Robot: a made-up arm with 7 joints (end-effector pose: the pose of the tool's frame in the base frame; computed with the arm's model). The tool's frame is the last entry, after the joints.
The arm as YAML. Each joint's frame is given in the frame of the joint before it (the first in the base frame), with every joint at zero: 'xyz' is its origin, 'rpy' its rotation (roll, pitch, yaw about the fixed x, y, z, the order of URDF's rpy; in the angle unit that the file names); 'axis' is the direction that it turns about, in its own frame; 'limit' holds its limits. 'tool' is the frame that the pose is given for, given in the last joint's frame.
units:
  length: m
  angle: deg
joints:
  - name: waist
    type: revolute
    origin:
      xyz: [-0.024, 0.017, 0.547]
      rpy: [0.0, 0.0, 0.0]
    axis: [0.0, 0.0, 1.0]
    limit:
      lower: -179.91
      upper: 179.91
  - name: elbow
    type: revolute
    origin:
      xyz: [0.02, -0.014, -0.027]
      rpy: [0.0, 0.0, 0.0]
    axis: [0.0, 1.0, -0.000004]
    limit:
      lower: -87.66
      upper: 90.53
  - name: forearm
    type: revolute
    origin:
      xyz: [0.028, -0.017, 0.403]
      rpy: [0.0, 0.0, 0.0]
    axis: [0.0, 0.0, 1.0]
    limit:
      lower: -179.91
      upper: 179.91
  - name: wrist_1
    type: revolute
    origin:
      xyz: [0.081, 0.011, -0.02]
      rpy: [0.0, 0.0, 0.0]
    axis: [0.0, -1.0, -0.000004]
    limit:
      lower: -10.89
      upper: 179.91
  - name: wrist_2
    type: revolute
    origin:
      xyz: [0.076, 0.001, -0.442]
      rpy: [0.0, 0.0, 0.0]
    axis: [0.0, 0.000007, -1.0]
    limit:
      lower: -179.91
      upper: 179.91
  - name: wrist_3
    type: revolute
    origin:
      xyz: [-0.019, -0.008, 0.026]
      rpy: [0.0, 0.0, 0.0]
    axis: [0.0, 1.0, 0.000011]
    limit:
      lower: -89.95
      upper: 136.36
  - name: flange
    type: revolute
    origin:
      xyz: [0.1, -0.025, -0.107]
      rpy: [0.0, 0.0, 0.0]
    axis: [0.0, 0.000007, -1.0]
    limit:
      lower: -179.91
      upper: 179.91
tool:
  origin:
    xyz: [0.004, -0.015, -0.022]
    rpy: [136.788, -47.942, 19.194]
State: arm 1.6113 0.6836 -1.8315 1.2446 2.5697 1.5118 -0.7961
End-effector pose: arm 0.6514 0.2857 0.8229 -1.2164 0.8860 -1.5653
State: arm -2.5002 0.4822 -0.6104 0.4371 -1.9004 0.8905 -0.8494
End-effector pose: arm -0.4580 0.0713 0.2606 -2.7796 0.6721 -0.2513
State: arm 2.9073 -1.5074 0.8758 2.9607 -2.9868 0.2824 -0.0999
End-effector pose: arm 0.8454 -0.3178 0.6511 0.9232 -1.8122 2.2111
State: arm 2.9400 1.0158 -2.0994 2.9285 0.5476 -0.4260 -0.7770
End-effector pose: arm -0.7577 0.1637 1.0439 1.6044 0.6450 -1.4046
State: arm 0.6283 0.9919 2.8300 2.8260 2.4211 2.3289 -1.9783
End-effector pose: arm 0.6448 0.2880 1.0046 1.3436 2.4445 0.8627
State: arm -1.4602 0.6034 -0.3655 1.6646 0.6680 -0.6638 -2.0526
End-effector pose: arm -0.2442 -0.7616 0.7492 0.9658 0.4930 0.0527
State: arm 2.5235 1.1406 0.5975 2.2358 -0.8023 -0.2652 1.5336
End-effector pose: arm -0.9006 0.3571 0.5838 -1.6919 -0.8290 -0.0204
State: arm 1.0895 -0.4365 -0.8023 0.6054 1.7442 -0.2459 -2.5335
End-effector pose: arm 0.4358 0.0537 0.6040 1.5494 0.7153 2.3741
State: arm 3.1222 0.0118 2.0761 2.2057 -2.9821 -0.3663 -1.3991
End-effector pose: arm 0.2167 -0.3722 1.1578 0.5185 2.6555 -1.5331
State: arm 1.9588 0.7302 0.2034 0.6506 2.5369 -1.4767 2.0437
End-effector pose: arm -0.1270 0.2909 0.3925 -0.4873 2.8566 -1.1487
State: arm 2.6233 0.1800 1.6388 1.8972 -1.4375 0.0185 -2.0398
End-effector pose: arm -0.3118 -0.4230 1.1917 1.6928 1.6584 -0.8879
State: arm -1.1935 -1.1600 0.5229 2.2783 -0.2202 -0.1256 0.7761
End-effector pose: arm -0.1213 0.6514 1.1922 -1.2709 0.2212 2.8412
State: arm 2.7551 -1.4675 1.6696 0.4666 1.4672 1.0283 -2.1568
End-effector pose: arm -0.2650 -0.2540 0.4177 2.0822 -0.6907 0.2312
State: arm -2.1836 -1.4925 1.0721 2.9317 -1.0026 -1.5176 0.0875
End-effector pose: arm 0.3754 0.6112 0.5196 0.8660 -2.0568 -0.4655
